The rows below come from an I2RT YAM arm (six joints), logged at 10 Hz.
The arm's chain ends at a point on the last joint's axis. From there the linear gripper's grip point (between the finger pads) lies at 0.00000 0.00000 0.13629 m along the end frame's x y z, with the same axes.
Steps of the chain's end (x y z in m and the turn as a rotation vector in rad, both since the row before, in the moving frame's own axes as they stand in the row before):
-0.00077, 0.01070, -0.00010, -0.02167, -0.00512, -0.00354
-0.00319, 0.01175, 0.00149, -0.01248, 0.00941, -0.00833
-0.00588, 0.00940, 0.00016, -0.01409, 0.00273, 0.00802
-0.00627, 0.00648, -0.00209, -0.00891, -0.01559, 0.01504
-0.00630, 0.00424, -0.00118, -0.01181, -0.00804, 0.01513
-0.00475, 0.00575, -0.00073, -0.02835, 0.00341, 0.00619
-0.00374, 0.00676, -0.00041, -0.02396, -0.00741, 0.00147
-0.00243, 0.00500, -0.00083, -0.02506, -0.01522, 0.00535
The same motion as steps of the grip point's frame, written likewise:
-0.00146, 0.01365, -0.00013, -0.02167, -0.00512, -0.00354
-0.00190, 0.01345, 0.00147, -0.01248, 0.00941, -0.00833
-0.00552, 0.01132, 0.00015, -0.01409, 0.00273, 0.00802
-0.00840, 0.00768, -0.00211, -0.00891, -0.01559, 0.01504
-0.00741, 0.00584, -0.00119, -0.01181, -0.00804, 0.01513
-0.00430, 0.00961, -0.00079, -0.02835, 0.00341, 0.00619
-0.00475, 0.01002, -0.00045, -0.02396, -0.00741, 0.00147
-0.00451, 0.00841, -0.00089, -0.02506, -0.01522, 0.00535

